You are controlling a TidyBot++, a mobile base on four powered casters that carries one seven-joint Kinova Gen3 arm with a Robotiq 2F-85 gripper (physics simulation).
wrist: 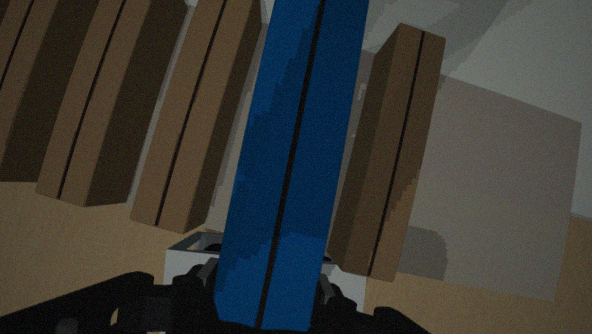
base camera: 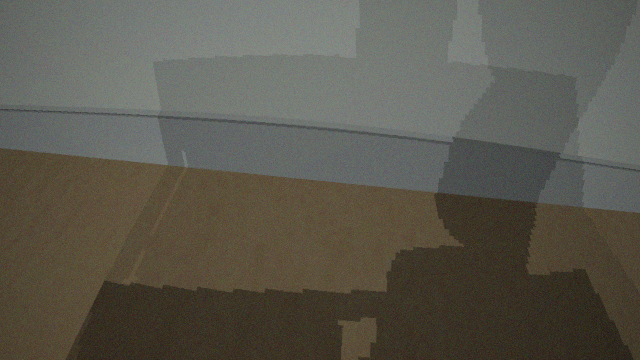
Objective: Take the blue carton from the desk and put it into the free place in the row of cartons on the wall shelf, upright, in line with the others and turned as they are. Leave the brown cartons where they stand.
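Observation:
The blue carton (wrist: 295, 150) stretches up the middle of the wrist view. My gripper (wrist: 265, 282) is shut on its near end. In that view the blue carton lies between a brown carton (wrist: 192, 115) on its left and another brown carton (wrist: 400, 160) on its right, with a narrow strip of shelf showing on each side. Its black stripe runs nearly parallel to theirs. Whether its base touches the shelf (wrist: 490, 190) is hidden. Gripper and cartons do not show in the base camera view.
More brown cartons (wrist: 92, 100) stand farther left in the row. A white, open-topped part (wrist: 187, 265) shows behind the fingers. The base camera view shows the wall (base camera: 75, 50), its skirting (base camera: 75, 132) and the wooden floor (base camera: 250, 225), with broad dark shadows across them.

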